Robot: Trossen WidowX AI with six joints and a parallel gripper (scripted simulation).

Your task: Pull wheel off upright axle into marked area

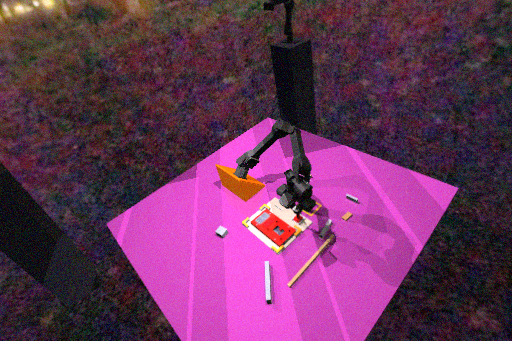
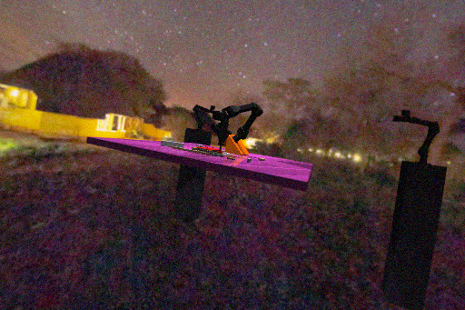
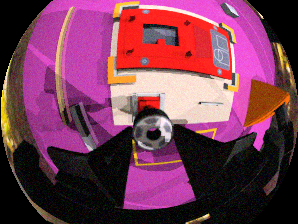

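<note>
My gripper tip is 4 cm above the upright axle. Round my gripper tip: wooden stick (19 cm ahead, 11 cm to the right, 7 cm below); grey cube (31 cm to the right, 21 cm behind, 6 cm below); grey wheel (right at my gripper tip).
</note>
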